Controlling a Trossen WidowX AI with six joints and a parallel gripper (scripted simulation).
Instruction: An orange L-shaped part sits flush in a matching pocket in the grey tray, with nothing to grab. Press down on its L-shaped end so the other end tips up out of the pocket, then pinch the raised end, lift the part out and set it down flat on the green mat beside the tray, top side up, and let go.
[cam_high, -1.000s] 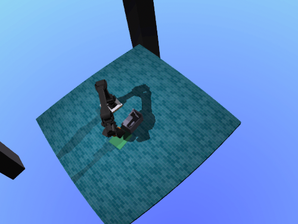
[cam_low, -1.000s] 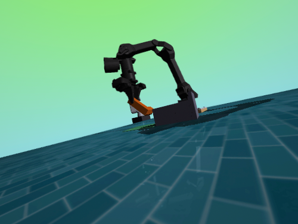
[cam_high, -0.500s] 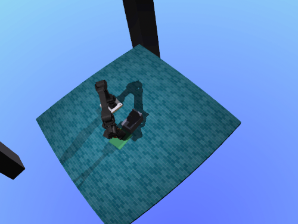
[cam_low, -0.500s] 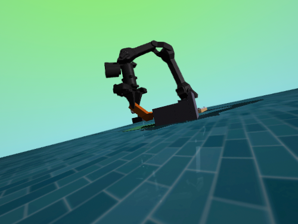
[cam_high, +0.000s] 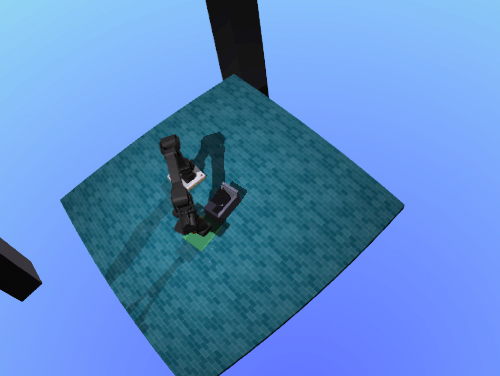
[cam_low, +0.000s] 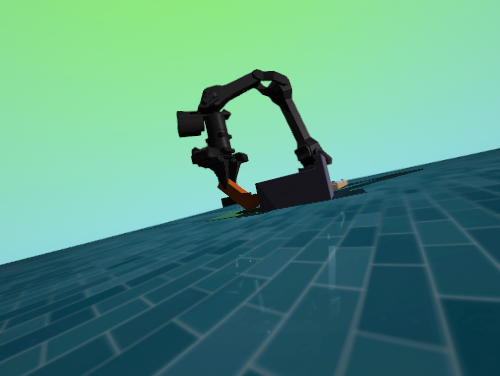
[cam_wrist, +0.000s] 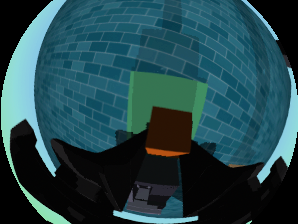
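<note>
Right now the orange L-shaped part is 20 mm behind my gripper tip, 30 mm to the left of it and 30 mm below it. Round my gripper tip: green mat: 20 mm to the left, 80 mm below.
</note>
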